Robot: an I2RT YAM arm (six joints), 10 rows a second.
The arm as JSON. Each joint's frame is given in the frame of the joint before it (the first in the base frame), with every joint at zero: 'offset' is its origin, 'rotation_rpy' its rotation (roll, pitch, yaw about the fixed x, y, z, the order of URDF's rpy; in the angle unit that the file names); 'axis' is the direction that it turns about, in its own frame. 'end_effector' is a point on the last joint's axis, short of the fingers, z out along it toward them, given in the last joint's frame.
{
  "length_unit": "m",
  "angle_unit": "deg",
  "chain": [
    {
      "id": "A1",
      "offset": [
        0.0,
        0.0,
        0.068
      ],
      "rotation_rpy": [
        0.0,
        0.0,
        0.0
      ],
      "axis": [
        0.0,
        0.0,
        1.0
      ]
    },
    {
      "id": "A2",
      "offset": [
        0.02,
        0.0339,
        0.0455
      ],
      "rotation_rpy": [
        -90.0,
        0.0,
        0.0
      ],
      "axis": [
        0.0,
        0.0,
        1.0
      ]
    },
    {
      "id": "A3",
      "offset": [
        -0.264,
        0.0,
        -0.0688
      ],
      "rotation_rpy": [
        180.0,
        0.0,
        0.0
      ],
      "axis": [
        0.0,
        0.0,
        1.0
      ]
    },
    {
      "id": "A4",
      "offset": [
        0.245,
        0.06,
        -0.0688
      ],
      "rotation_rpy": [
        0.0,
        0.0,
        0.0
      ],
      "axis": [
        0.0,
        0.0,
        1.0
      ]
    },
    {
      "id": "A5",
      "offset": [
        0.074,
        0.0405,
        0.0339
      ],
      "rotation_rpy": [
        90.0,
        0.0,
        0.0
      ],
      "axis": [
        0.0,
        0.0,
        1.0
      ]
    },
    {
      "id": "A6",
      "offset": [
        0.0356,
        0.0,
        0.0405
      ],
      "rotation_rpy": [
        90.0,
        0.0,
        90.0
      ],
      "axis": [
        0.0,
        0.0,
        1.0
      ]
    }
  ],
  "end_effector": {
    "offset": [
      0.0,
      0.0,
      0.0
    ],
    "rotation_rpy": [
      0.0,
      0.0,
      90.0
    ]
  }
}
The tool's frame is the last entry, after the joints.
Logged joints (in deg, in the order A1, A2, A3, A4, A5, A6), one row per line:
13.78 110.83 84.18 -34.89 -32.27 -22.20
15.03 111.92 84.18 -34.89 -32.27 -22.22
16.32 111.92 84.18 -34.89 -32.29 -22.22
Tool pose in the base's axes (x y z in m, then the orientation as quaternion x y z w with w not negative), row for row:
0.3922 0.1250 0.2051 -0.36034 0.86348 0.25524 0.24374
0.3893 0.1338 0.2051 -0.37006 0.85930 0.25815 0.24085
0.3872 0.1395 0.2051 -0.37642 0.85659 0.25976 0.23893
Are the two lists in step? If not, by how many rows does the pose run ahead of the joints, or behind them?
The pose runs 1 row ahead of the joints: the pose in row i belongs to the joints in row i + 1.
